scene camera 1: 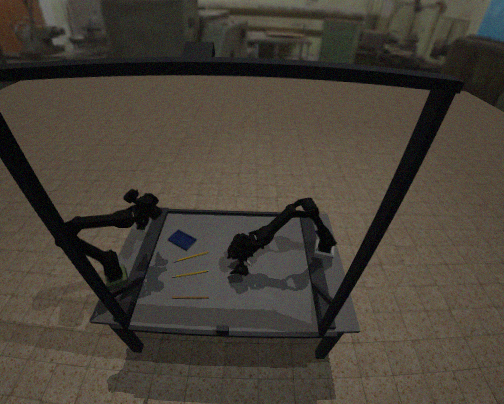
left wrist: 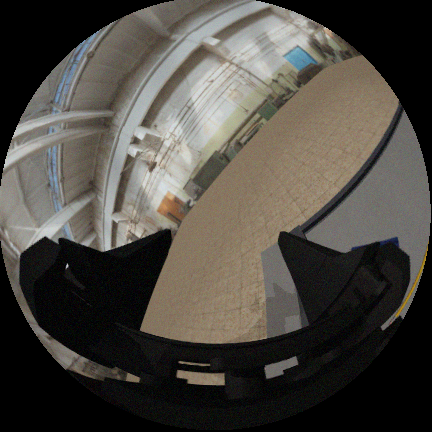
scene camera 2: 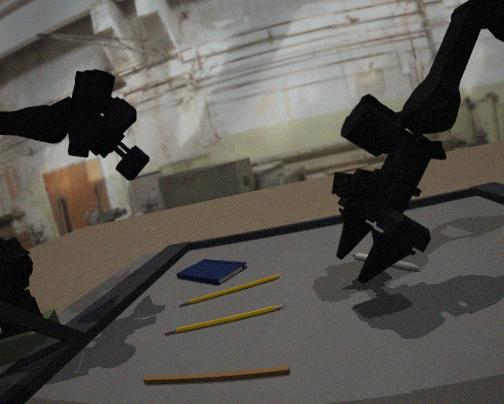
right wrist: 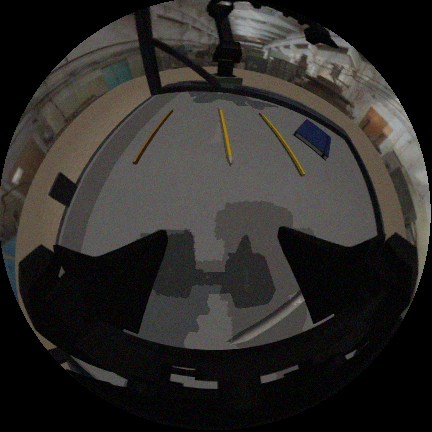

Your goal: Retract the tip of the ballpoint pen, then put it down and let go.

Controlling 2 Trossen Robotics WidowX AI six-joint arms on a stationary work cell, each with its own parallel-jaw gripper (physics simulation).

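Frame: origin at the left arm's base, x ahead, y left, z up, level; centimetres.
Seen in the pictures: left gripper, between the fingertips: [left wrist: 226, 236] [scene camera 2: 119, 146]; right gripper, between the fingertips: [scene camera 1: 228, 266] [scene camera 2: 348, 269] [right wrist: 223, 234]; left arm's base, origin of its link: [scene camera 1: 115, 275] [right wrist: 224, 74]; right arm's base, origin of its link: [scene camera 1: 324, 247].
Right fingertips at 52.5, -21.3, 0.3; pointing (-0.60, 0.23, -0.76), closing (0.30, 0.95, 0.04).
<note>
Pixels of each thing's top centre, then the offset from my right fingertips to it, as dx, dy, dz.
- pale ballpoint pen, centre of its top: [right wrist: 288, 313] [scene camera 2: 384, 257] +10.7, +4.2, -3.0
- blue notebook, centre of its top: [scene camera 2: 210, 268] [right wrist: 316, 134] [scene camera 1: 182, 238] -14.5, +31.0, -3.1
- orange-brown stick, centre of its top: [scene camera 2: 211, 375] [right wrist: 154, 128] [scene camera 1: 190, 297] -23.0, -4.8, -3.6
The pale ballpoint pen [scene camera 2: 400, 264] [right wrist: 270, 320] lies flat on the grey table, behind the right gripper in scene camera 2. In the right wrist view one end is hidden by the right-hand finger and the other end shows near the gripper body. In scene camera 1 the arm largely hides it. My right gripper [scene camera 1: 239, 269] [scene camera 2: 351, 269] [right wrist: 223, 234] is open and empty, pointing down above the table close to the pen. My left gripper [scene camera 1: 142, 222] [left wrist: 226, 236] is open and empty, raised high by the left edge of the table. Whether the pen's tip is out cannot be told.
A blue notebook [scene camera 1: 182, 240] [scene camera 2: 212, 271] [right wrist: 314, 137] lies toward the back left. Two yellow pencils [scene camera 1: 191, 257] [scene camera 2: 225, 319] [right wrist: 226, 137] and an orange-brown stick [scene camera 1: 190, 298] [scene camera 2: 216, 375] [right wrist: 152, 136] lie left of the right gripper. Dark frame posts [scene camera 1: 395, 200] stand at the table's sides.
</note>
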